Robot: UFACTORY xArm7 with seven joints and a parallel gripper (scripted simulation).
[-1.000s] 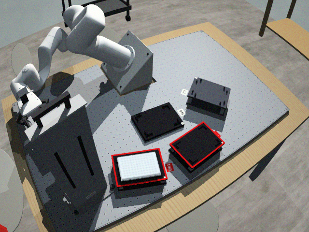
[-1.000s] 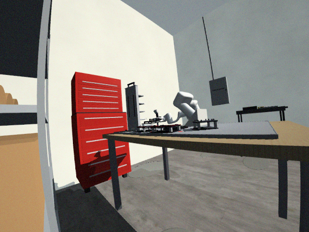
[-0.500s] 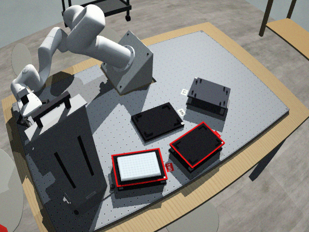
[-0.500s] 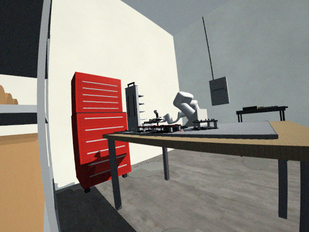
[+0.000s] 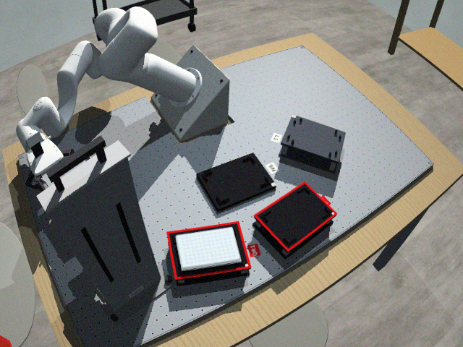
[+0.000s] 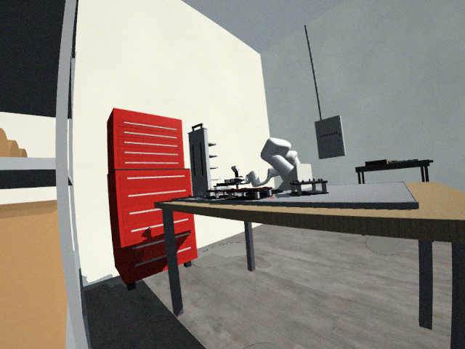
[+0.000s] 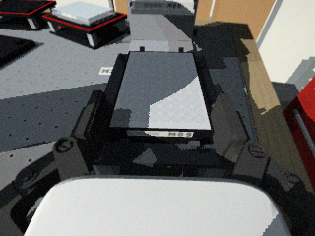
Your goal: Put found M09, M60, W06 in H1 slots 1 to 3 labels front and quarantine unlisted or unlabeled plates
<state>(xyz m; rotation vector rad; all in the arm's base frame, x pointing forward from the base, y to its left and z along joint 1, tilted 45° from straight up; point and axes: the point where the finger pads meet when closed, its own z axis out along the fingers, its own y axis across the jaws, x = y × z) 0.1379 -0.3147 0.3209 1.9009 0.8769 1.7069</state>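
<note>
The dark-framed plate lies 5 cm ahead of my hand, 1 cm to the left of it and 2 cm below it. From my hand the other things lie so: plate hotel H1: 31 cm ahead, 5 cm to the left, 12 cm above; white well plate: 32 cm ahead, 24 cm to the left, 4 cm below; black nest N6: 18 cm ahead, 42 cm to the left, 8 cm below.
</note>
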